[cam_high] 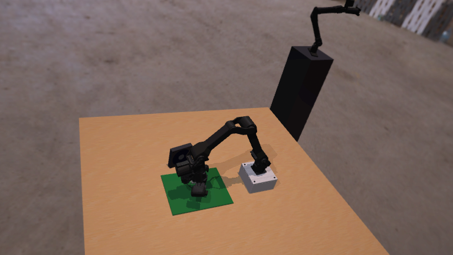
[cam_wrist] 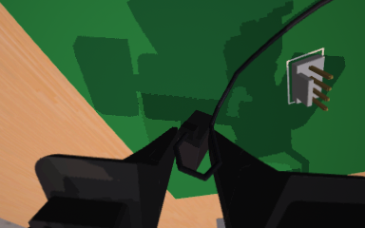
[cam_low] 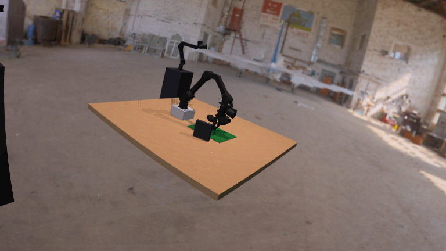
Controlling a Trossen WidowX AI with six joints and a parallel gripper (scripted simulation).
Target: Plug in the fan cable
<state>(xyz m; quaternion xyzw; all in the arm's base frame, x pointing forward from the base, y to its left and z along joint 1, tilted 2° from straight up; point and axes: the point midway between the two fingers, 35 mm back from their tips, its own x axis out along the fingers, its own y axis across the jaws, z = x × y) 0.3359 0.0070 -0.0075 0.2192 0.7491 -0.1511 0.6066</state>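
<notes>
My gripper tip is 10 mm short of the green board, 40 mm to the left of it and 40 mm above it. The rest, counted from my gripper tip: black plug: 10 mm behind; black fan: 30 mm ahead, 220 mm to the right, 40 mm above.
</notes>
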